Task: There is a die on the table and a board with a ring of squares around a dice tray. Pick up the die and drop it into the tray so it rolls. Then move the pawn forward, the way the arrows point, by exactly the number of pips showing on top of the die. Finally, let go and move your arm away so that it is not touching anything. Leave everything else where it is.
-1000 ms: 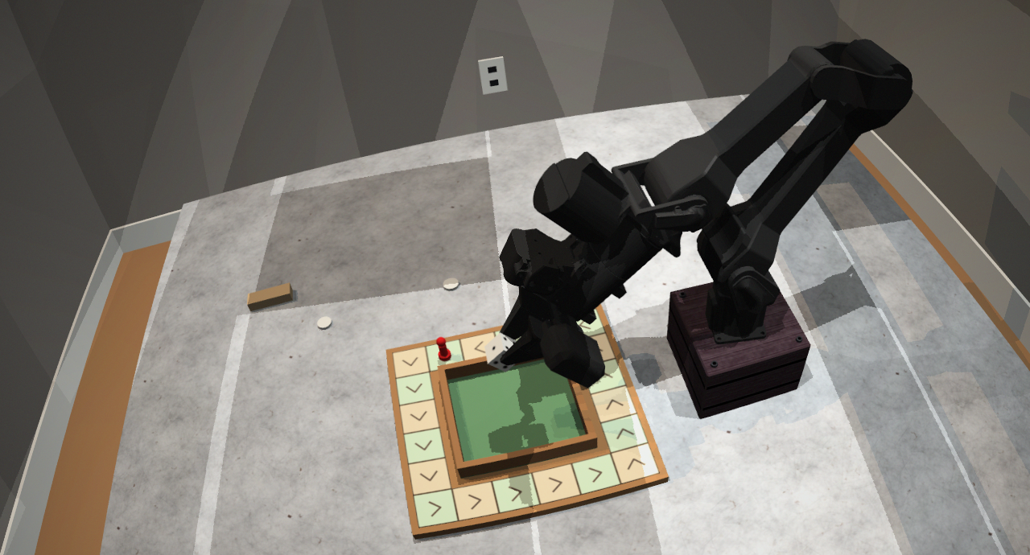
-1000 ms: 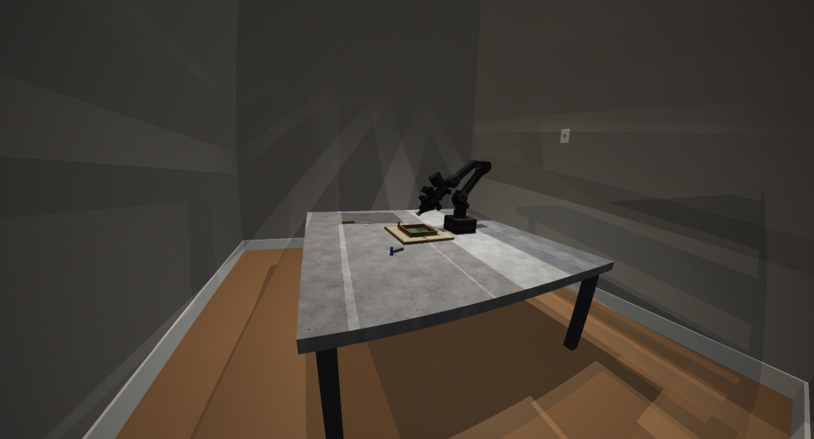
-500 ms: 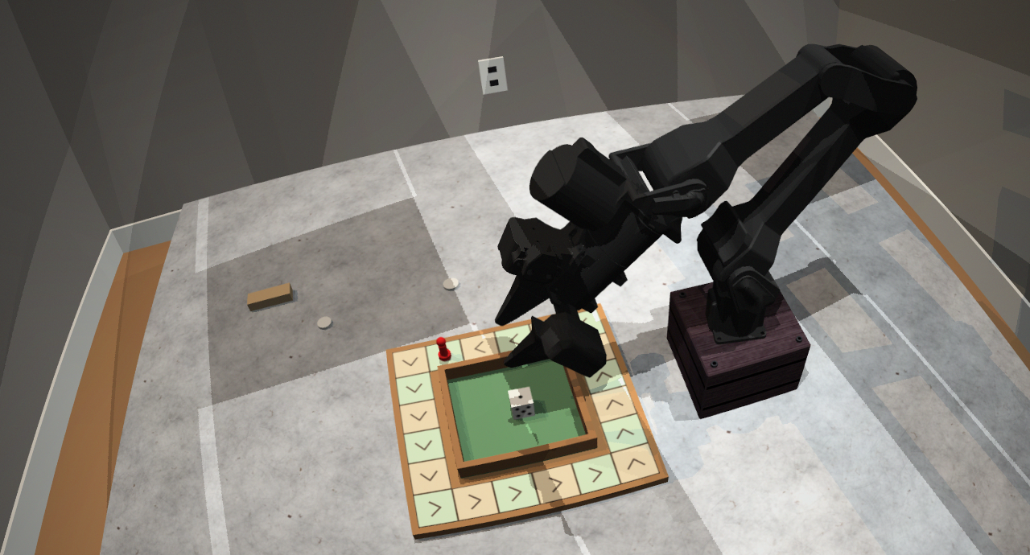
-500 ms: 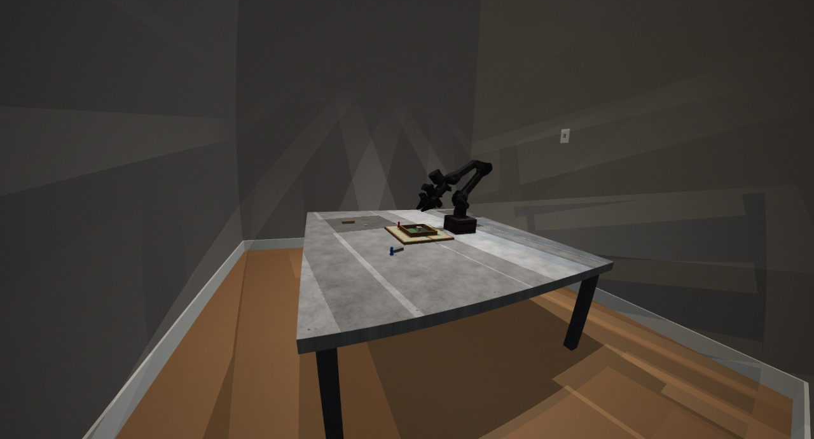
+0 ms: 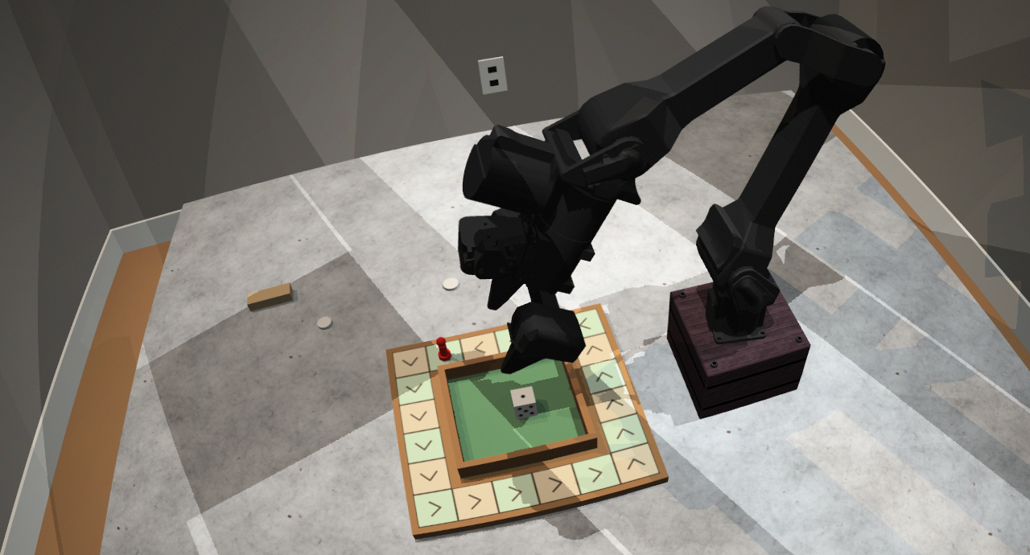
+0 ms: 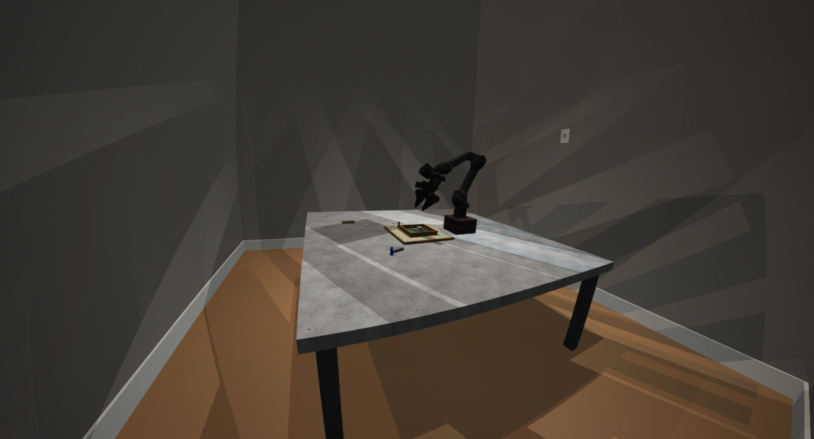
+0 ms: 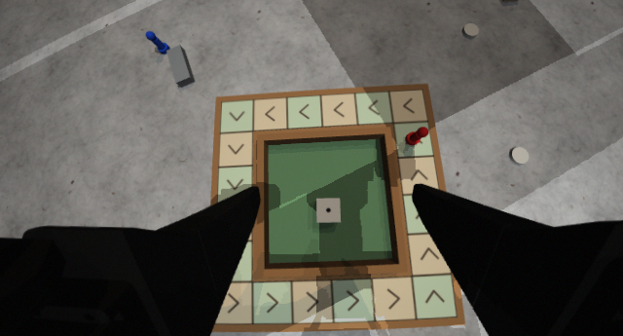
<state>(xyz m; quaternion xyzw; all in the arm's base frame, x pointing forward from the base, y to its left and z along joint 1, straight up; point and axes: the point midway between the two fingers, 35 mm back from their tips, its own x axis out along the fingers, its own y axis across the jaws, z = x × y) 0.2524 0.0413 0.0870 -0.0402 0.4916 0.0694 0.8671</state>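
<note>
The red pawn lies 110 mm below my gripper tip, 90 mm to the right of it and 80 mm ahead of it. Round my gripper tip: grey block: 240 mm to the left, 160 mm ahead, 130 mm below; then green dice tray: 130 mm below; then white die: 110 mm below, 20 mm behind.
</note>
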